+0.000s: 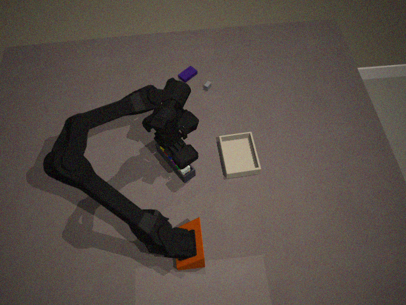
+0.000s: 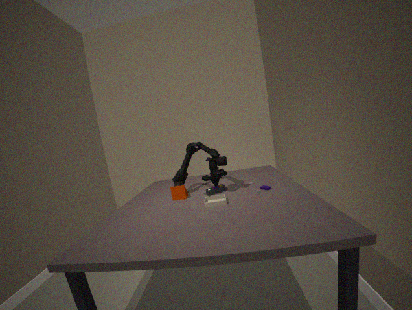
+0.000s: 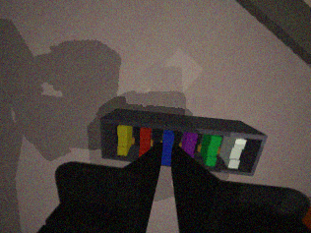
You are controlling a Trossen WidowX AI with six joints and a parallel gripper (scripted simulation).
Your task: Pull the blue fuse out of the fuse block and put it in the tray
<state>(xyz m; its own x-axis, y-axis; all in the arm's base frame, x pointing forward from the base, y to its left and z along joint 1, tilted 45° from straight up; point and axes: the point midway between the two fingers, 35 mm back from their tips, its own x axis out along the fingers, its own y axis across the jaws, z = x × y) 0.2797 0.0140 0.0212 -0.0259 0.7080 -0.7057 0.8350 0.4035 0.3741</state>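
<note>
My gripper tip is now 20 mm past the purple fuse, 20 mm above it and 10 mm to the left of it. Round my gripper tip: green fuse: 30 mm behind, 20 mm to the right, 20 mm below; then blue fuse: 10 mm below; then red fuse: 20 mm below, 20 mm ahead, 10 mm to the left.
</note>
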